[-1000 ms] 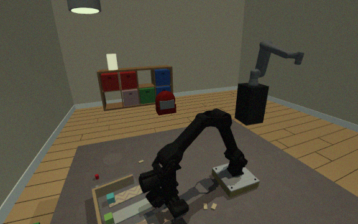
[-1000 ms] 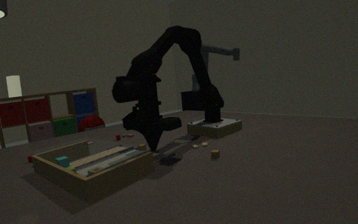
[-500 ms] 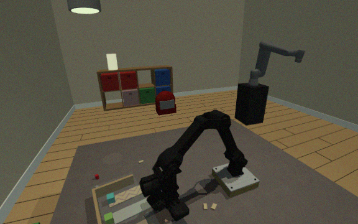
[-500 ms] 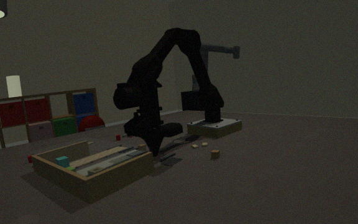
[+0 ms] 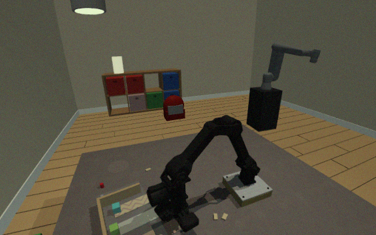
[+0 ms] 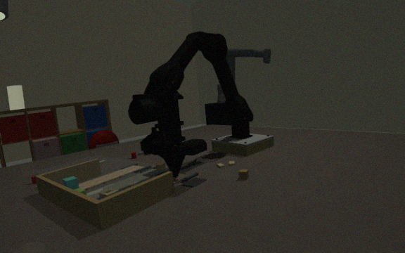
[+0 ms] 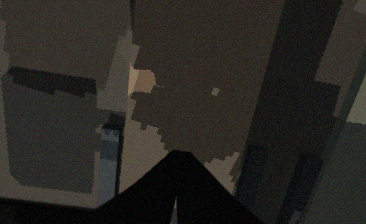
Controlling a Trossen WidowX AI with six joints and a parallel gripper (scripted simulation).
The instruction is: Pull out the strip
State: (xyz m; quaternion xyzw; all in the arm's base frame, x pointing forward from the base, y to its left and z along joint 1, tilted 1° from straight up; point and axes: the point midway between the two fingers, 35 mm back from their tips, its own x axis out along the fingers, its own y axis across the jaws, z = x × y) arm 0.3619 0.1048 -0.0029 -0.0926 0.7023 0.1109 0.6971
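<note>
Now: gripper tip 90 mm short of the tan strip and 30 mm to the right of it. The rest, counted from my gripper tip: labelled cube (190 mm ahead, 50 mm to the left, 10 mm above).
</note>
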